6 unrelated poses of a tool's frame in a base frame.
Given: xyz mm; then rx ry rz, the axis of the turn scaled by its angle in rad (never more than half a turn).
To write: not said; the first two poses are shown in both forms.
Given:
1: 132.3 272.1 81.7 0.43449 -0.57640 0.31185
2: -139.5 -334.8 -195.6 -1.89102 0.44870 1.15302
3: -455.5 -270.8 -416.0 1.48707 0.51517 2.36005
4: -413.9 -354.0 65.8 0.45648 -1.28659 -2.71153
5: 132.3 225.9 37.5 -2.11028 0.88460 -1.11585
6: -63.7 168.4 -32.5 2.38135 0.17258 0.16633
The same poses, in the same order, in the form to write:
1: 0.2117 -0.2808 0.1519 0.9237 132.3 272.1 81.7
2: -0.7568 0.1796 0.4614 0.4267 -139.5 -334.8 -195.6
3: 0.5182 0.1795 0.8223 0.1519 -455.5 -270.8 -416.0
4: 0.1502 -0.4232 -0.8919 0.0529 -413.9 -354.0 65.8
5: -0.7924 0.3322 -0.4190 0.2935 132.3 225.9 37.5
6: 0.9262 0.0671 0.0647 0.3654 -63.7 168.4 -32.5
